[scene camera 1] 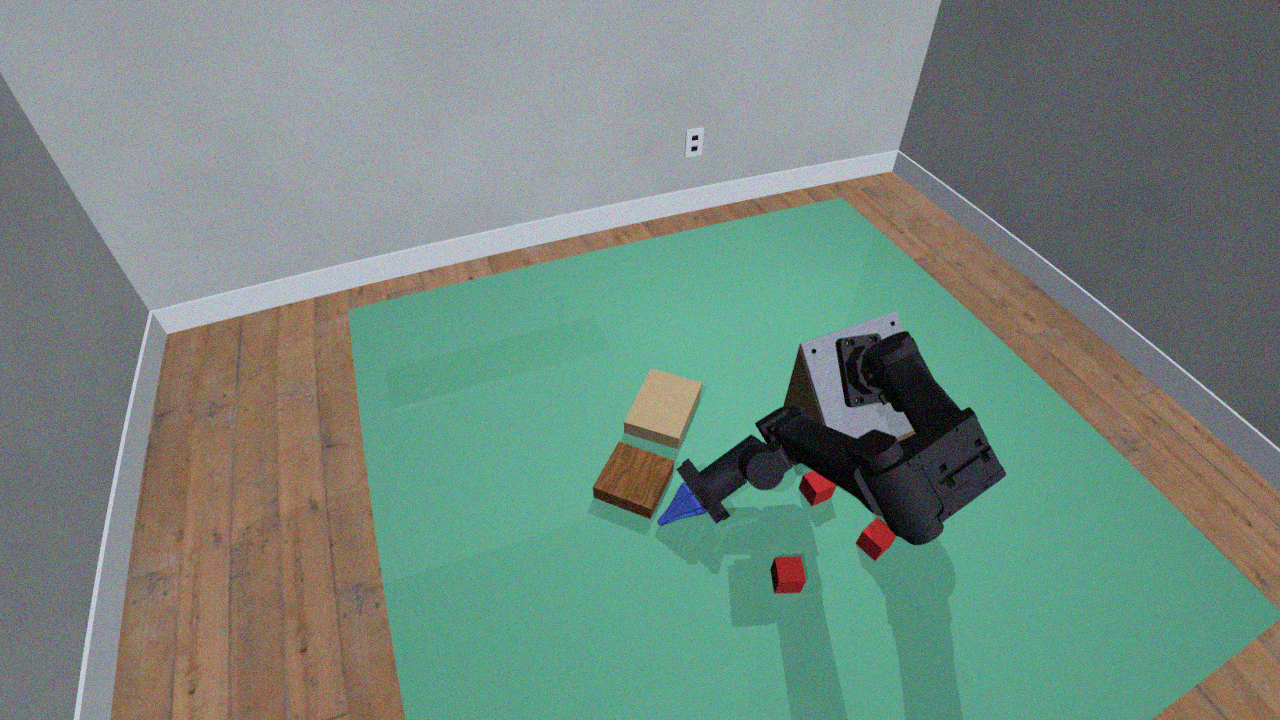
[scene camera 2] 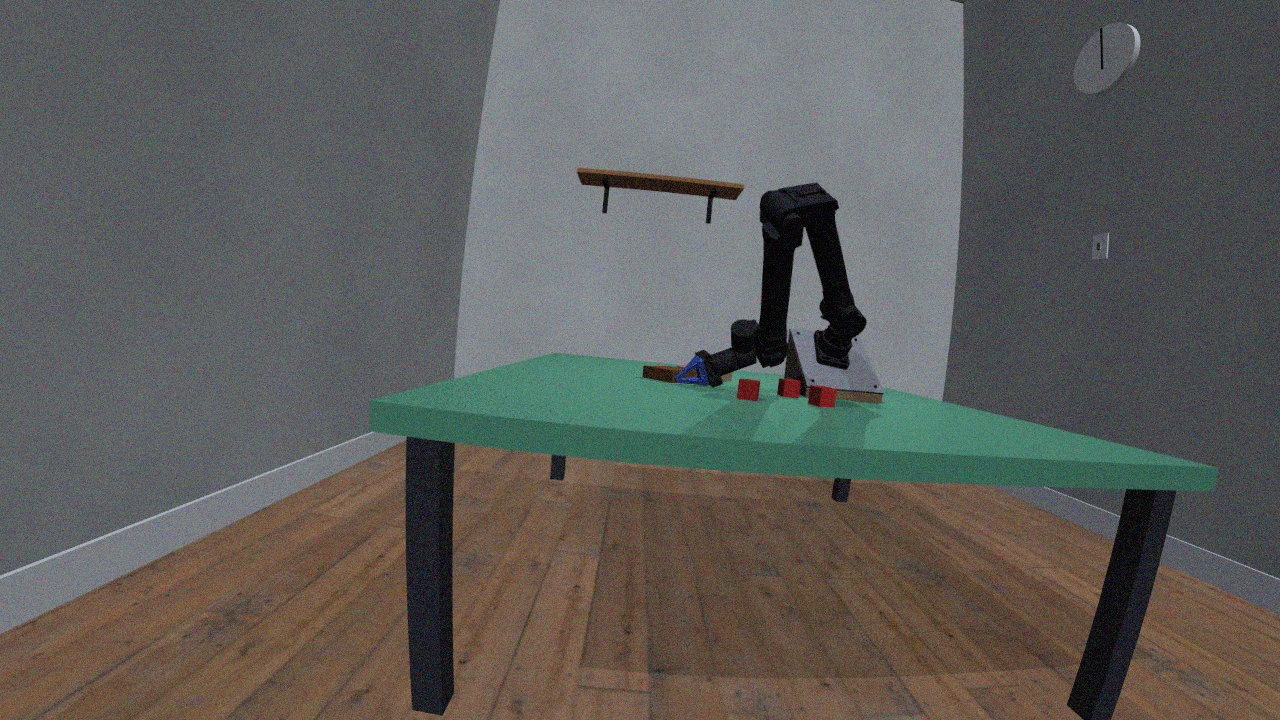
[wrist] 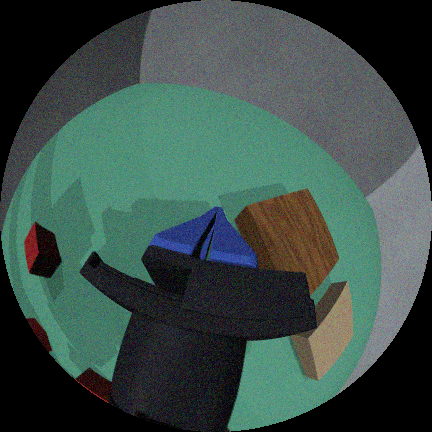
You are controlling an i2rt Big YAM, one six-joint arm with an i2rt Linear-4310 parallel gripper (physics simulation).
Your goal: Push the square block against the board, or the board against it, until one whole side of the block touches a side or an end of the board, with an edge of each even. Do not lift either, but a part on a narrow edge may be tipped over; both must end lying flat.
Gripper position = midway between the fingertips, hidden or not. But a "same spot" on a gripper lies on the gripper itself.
my gripper: scene camera 1 658,524; scene camera 2; wrist
same spot on my gripper: [wrist: 230,284] = [scene camera 2: 702,354]
